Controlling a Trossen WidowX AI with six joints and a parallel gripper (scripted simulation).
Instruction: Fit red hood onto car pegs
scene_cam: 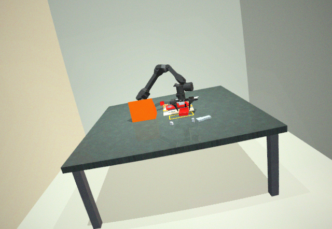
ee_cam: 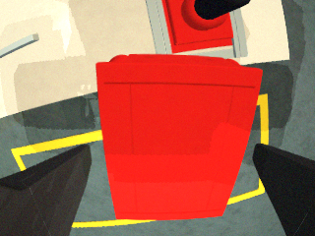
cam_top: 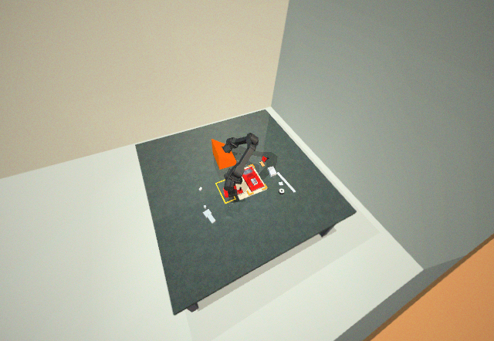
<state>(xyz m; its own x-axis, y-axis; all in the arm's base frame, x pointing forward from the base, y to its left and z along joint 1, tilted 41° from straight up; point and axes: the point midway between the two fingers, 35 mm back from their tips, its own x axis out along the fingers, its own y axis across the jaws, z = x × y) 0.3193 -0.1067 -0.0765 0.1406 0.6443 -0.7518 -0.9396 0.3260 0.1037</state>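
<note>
Right now the red hood is right at my gripper tip. From my gripper tip the other things lie so: white ribbed engine block (2 cm ahead, 20 cm to the left); then wheel (19 cm ahead, 33 cm to the left, 2 cm below); then cream jig (1 cm behind, 17 cm to the left, 1 cm below).
</note>
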